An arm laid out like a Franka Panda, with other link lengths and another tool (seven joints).
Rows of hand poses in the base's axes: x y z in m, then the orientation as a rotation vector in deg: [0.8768 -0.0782 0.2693 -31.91 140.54 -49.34]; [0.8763 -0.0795 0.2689 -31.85 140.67 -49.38]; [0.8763 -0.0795 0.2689 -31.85 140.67 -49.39]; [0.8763 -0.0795 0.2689 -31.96 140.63 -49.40]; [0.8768 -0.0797 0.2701 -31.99 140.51 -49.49]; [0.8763 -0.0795 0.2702 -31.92 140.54 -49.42]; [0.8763 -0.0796 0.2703 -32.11 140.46 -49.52]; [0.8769 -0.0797 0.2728 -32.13 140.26 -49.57]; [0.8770 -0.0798 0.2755 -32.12 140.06 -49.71]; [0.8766 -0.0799 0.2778 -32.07 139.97 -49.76]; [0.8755 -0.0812 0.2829 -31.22 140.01 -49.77]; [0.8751 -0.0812 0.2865 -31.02 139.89 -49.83]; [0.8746 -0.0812 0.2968 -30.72 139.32 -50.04]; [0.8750 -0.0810 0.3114 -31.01 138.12 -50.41]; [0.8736 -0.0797 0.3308 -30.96 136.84 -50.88]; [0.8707 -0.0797 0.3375 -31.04 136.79 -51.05]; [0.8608 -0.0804 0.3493 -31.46 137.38 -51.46]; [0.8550 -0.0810 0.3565 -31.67 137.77 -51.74]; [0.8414 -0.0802 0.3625 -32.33 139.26 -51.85]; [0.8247 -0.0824 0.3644 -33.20 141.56 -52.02]
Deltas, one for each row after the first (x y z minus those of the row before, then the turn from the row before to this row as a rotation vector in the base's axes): [-0.0005 -0.0013 -0.0004 -0.01 0.09 -0.10]; [0.0000 0.0000 0.0000 -0.01 0.00 0.00]; [0.0000 0.0000 0.0000 -0.03 0.01 0.08]; [0.0005 -0.0002 0.0012 -0.08 -0.08 0.04]; [-0.0005 0.0002 0.0001 0.07 -0.01 -0.04]; [0.0000 -0.0001 0.0001 -0.12 0.01 0.12]; [0.0006 -0.0001 0.0025 -0.05 -0.16 0.08]; [0.0001 -0.0001 0.0027 -0.11 -0.17 0.04]; [-0.0004 -0.0001 0.0023 -0.03 -0.09 -0.01]; [-0.0011 -0.0013 0.0051 0.18 -0.30 -0.53]; [-0.0004 0.0000 0.0036 -0.01 -0.18 -0.09]; [-0.0005 0.0000 0.0103 -0.13 -0.59 -0.01]; [0.0004 0.0002 0.0146 -0.43 -0.90 0.55]; [-0.0014 0.0013 0.0194 -0.44 -1.09 0.35]; [-0.0029 0.0000 0.0067 -0.14 0.01 0.02]; [-0.0099 -0.0007 0.0118 -0.33 0.72 -0.11]; [-0.0058 -0.0006 0.0072 -0.21 0.45 -0.11]; [-0.0136 0.0008 0.0060 -0.10 1.57 -0.25]; [-0.0167 -0.0022 0.0019 -0.12 2.36 -0.48]
